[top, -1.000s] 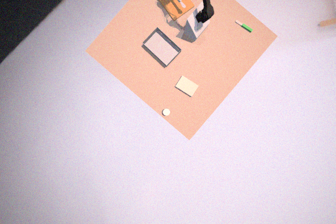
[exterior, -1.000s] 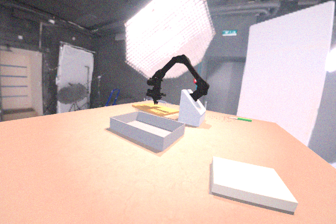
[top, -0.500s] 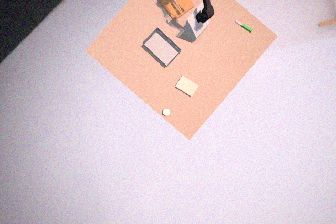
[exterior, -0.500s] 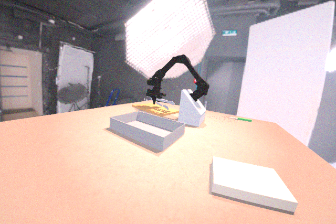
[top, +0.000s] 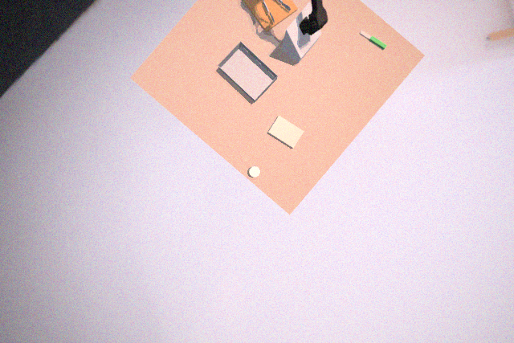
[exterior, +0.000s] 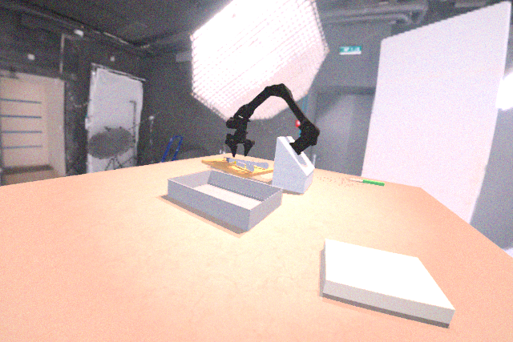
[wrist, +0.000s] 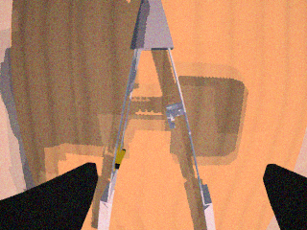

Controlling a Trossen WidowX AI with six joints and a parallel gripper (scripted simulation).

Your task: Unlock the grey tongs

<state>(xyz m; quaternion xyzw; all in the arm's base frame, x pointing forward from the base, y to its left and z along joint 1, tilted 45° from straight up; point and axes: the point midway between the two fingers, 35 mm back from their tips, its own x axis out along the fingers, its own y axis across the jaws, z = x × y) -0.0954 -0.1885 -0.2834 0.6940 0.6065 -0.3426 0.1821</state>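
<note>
Now: gripper tip 50 mm above the orange wooden board and 10 mm short of it. The rest, counted from my gripper tip: white disc 890 mm ahead, 620 mm to the left, 40 mm below; flat cream block 620 mm to the left, 590 mm ahead, 40 mm below; pale grey roasting tin 450 mm ahead, 210 mm to the left, 30 mm below.
</note>
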